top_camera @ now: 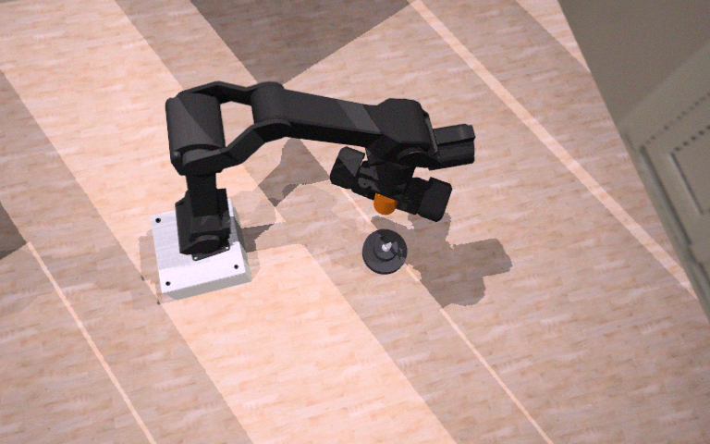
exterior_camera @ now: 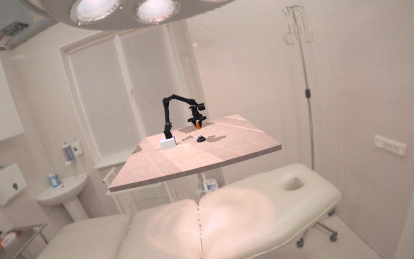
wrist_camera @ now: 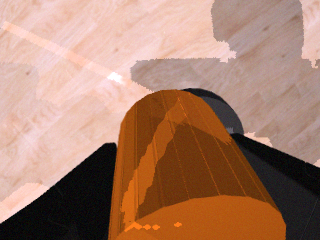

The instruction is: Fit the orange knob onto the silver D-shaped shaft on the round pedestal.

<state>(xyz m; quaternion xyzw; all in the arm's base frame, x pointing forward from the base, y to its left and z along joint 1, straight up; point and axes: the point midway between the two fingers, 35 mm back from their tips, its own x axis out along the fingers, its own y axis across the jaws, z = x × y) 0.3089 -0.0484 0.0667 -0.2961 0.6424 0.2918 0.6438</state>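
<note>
The round pedestal is 8 cm below my gripper tip, 6 cm to the right of it and 1 cm behind it. The rest, counted from my gripper tip: orange knob 3 cm above.
</note>
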